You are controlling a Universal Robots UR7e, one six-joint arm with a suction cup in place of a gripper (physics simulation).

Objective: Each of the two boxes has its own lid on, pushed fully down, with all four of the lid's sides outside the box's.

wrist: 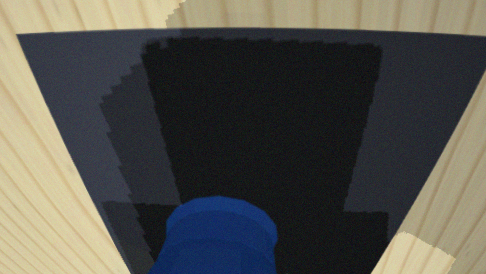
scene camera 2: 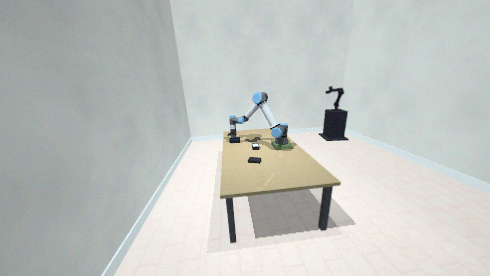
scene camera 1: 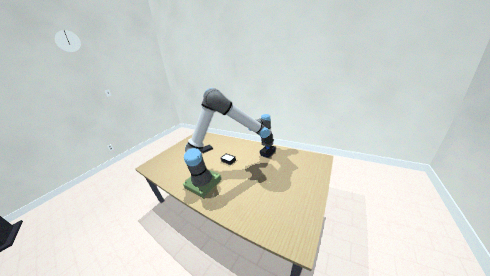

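Where they show: hand at its tool point: (wrist: pixel 226 206) (scene camera 2: pixel 234 139) (scene camera 1: pixel 267 149); arm's base at its link origin: (scene camera 2: pixel 281 142) (scene camera 1: pixel 202 178).
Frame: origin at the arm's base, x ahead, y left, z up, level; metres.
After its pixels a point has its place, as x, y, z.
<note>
My suction cup (scene camera 1: pixel 268 146) @[0.585, -0.184, -0.008] (scene camera 2: pixel 234 136) @[0.585, -0.184, -0.008] (wrist: pixel 220 225) is on the top of a large black lid (wrist: pixel 265 115). The lid looks level and fills most of the wrist view. In the scene views, lid and box show as one dark block (scene camera 1: pixel 267 151) @[0.537, -0.213, 0.004] (scene camera 2: pixel 234 140) @[0.575, -0.147, -0.009] at the table's far side. The box under the lid is hidden in the wrist view, and how far down the lid sits cannot be told. The second box (scene camera 1: pixel 228 158) @[0.300, 0.027, -0.011] (scene camera 2: pixel 255 146) @[0.308, 0.094, -0.005] is small, black and open, with a white inside. The second lid (scene camera 1: pixel 207 148) @[0.320, 0.358, -0.024] (scene camera 2: pixel 254 160) @[0.322, 0.405, -0.026], flat and black, lies apart from it on the table.
The wooden table (scene camera 1: pixel 295 210) @[0.163, -0.645, -0.045] (scene camera 2: pixel 280 177) @[0.115, 0.684, -0.045] bears everything. The arm's base stands on a green plate (scene camera 1: pixel 216 178) @[0.066, -0.089, 0.000] (scene camera 2: pixel 289 146) @[-0.076, 0.092, -0.017] near one long edge. A black pedestal (scene camera 2: pixel 335 124) with a small dark arm stands on the floor away from the table.
</note>
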